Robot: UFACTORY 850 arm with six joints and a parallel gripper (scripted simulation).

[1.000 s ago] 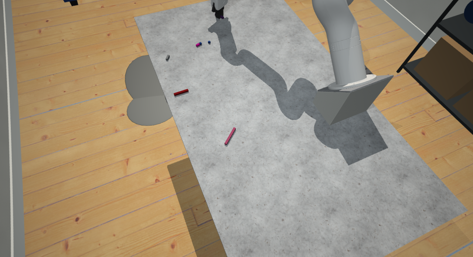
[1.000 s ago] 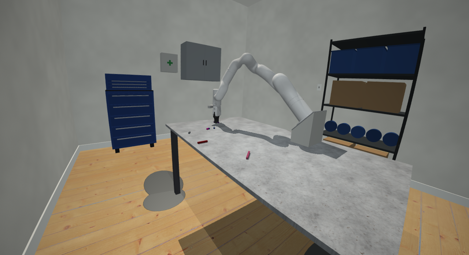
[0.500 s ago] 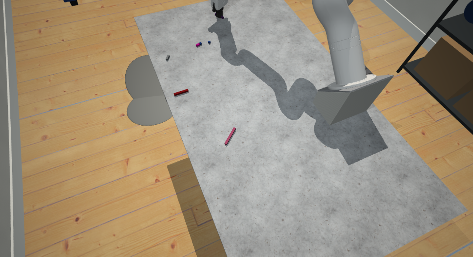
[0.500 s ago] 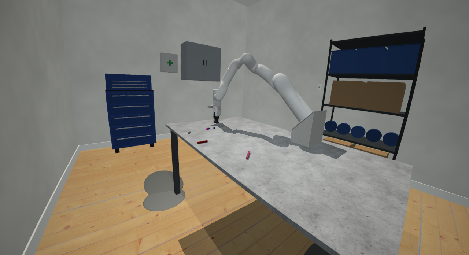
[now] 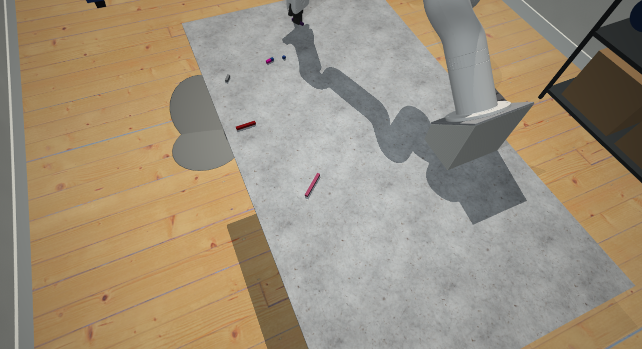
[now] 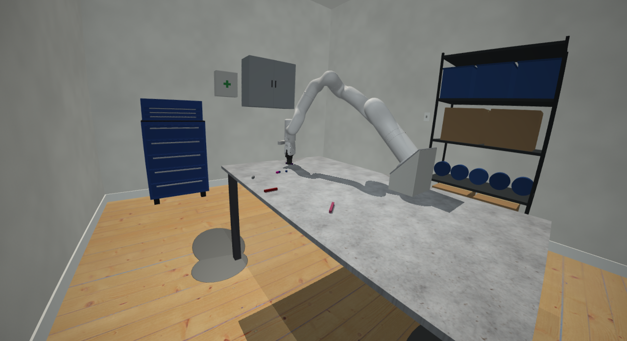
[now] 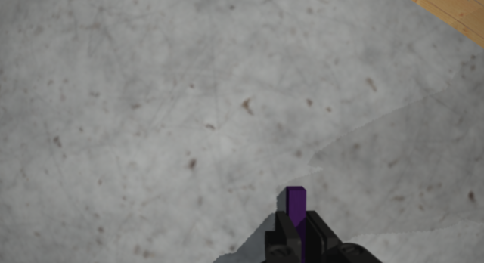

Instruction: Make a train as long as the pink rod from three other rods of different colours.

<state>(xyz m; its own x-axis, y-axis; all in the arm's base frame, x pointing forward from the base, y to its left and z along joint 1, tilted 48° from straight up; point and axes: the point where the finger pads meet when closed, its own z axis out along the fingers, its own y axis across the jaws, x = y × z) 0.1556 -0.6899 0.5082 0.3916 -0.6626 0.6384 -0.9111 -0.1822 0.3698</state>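
The magenta rod lies 220 mm ahead of my hand, 160 mm to the left of it and 20 mm below it. Also, from my hand: grey rod (400 mm ahead, 170 mm to the left, 20 mm below); red rod (440 mm ahead, 410 mm to the left, 20 mm below); purple rod (20 mm below).
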